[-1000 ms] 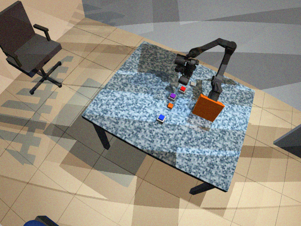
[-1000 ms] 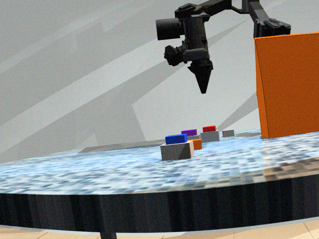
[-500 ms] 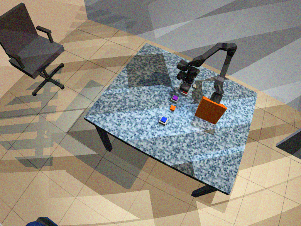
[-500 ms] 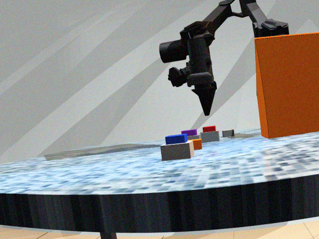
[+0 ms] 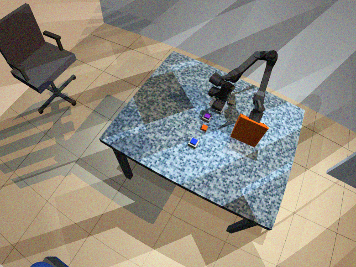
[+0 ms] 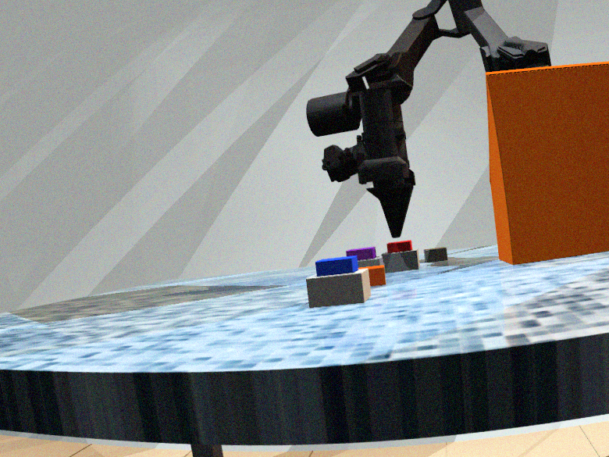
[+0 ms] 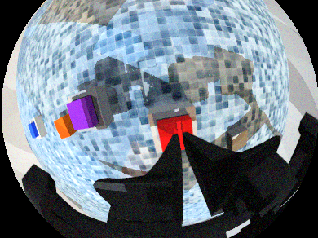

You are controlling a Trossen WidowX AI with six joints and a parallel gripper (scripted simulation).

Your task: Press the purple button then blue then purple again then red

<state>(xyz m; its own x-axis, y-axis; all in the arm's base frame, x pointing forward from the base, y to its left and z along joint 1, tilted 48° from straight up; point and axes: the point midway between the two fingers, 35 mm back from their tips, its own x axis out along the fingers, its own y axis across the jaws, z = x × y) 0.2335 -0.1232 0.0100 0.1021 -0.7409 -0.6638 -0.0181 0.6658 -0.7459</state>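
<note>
Right now the red button is 10 mm below my gripper tip. The rest, counted from my gripper tip: purple button: 30 mm ahead, 100 mm to the left, 10 mm below; small orange block: 10 mm ahead, 170 mm to the left, 40 mm below; small grey block: 50 mm behind, 100 mm to the right, 40 mm below.
</note>
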